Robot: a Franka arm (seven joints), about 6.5 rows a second.
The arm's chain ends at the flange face. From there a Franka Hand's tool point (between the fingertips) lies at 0.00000 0.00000 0.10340 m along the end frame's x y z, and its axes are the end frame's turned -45 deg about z.
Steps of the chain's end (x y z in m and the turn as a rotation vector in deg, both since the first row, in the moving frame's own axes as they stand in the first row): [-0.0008 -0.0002 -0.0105 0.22 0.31 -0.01]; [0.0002 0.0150 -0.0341 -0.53 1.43 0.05]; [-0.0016 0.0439 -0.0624 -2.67 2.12 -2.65]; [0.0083 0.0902 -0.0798 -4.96 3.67 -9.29]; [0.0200 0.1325 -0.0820 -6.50 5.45 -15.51]
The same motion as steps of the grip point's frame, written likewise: [0.0003 -0.0006 -0.0105 -0.06 0.37 -0.01]; [-0.0093 0.0132 -0.0341 -1.39 0.64 0.05]; [-0.0327 0.0360 -0.0626 -3.39 -0.39 -2.65]; [-0.0587 0.0807 -0.0804 -6.10 -0.91 -9.29]; [-0.0788 0.1230 -0.0831 -8.45 -0.74 -15.51]
